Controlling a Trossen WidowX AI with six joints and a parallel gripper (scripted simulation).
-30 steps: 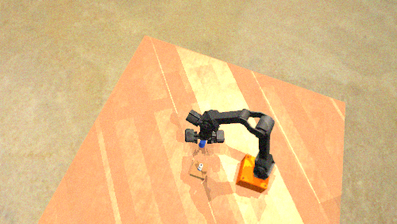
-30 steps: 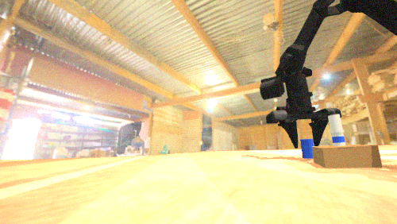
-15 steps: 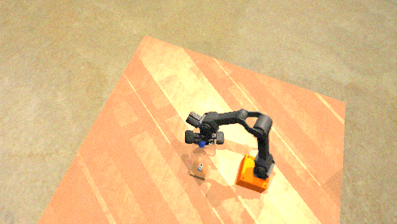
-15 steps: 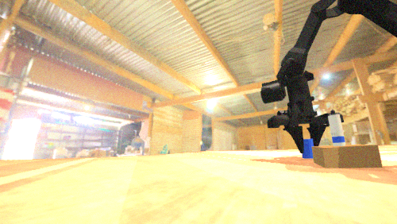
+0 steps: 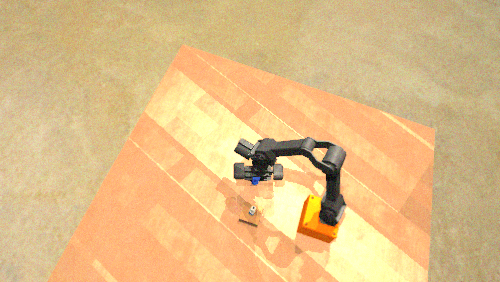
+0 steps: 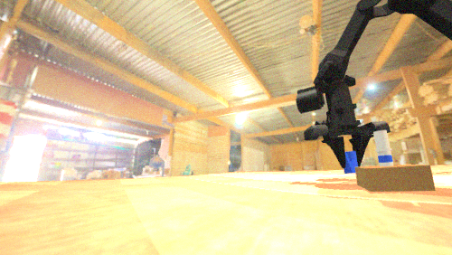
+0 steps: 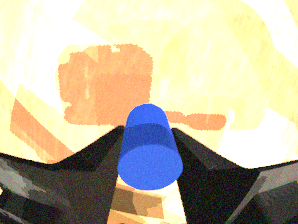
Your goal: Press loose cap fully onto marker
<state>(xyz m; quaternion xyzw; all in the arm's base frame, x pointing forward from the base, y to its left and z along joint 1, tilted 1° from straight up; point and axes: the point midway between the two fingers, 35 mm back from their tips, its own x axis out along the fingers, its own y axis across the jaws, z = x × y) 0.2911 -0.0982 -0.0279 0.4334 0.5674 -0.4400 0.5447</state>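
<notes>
Now: gripper tip 140 mm to the right of the brown holder block, 10 mm past it and 10 mm above it. From my gripper tip the other things lie so: blue cap 10 mm above.
</notes>
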